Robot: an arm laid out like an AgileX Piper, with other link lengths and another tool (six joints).
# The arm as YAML. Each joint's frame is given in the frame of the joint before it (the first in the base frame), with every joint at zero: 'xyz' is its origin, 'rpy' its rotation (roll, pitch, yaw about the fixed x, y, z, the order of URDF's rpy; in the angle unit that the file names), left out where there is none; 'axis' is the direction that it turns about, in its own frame. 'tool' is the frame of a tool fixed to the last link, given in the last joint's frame.
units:
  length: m
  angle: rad
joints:
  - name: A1
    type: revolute
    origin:
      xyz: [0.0, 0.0, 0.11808]
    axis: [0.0, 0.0, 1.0]
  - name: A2
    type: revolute
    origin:
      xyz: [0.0, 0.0, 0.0]
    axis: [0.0, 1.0, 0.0]
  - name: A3
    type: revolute
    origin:
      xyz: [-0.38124, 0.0, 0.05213]
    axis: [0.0, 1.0, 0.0]
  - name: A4
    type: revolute
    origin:
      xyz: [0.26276, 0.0, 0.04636]
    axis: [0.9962, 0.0, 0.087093]
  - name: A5
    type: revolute
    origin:
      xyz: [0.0, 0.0, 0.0]
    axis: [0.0, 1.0, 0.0]
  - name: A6
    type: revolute
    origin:
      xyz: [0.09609, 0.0, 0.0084]
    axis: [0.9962, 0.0, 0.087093]
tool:
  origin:
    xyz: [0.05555, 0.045, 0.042]
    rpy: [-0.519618, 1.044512, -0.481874]
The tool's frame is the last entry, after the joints.
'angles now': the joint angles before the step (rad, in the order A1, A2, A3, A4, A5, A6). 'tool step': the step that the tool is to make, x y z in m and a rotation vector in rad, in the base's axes. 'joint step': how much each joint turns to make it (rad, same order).
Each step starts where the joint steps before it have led.
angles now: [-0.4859, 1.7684, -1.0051, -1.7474, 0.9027, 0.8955]
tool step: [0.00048, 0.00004, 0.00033, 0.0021, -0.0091, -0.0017]
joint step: [0.0000, 0.0000, 0.0000, 0.0000, -0.0012, 0.0095]
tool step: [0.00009, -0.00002, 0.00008, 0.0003, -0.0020, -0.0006]
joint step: [0.0000, 0.0001, 0.0000, 0.0000, 0.0000, 0.0022]
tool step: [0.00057, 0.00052, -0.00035, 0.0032, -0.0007, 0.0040]
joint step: [0.0000, 0.0000, 0.0000, 0.0000, -0.0052, 0.0000]
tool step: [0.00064, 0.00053, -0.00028, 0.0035, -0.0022, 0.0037]
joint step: [0.0000, -0.0001, 0.0000, -0.0001, -0.0053, 0.0015]
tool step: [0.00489, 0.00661, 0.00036, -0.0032, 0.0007, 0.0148]
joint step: [0.0189, 0.0001, -0.0001, 0.0001, 0.0052, -0.0001]
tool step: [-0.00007, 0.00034, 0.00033, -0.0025, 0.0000, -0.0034]
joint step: [0.0025, 0.0000, 0.0000, 0.0019, 0.0061, 0.0001]
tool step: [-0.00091, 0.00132, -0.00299, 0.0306, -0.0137, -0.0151]
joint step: [0.0000, -0.0001, 0.0001, 0.0355, -0.0093, 0.0000]
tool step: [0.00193, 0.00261, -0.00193, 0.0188, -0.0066, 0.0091]
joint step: [0.0015, 0.0000, 0.0000, 0.0107, -0.0185, -0.0001]
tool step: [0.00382, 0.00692, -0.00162, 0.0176, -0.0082, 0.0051]
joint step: [0.0164, 0.0000, 0.0000, 0.0222, -0.0034, 0.0000]
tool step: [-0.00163, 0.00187, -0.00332, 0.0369, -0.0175, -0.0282]
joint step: [0.0025, 0.0000, 0.0000, 0.0510, -0.0016, 0.0000]
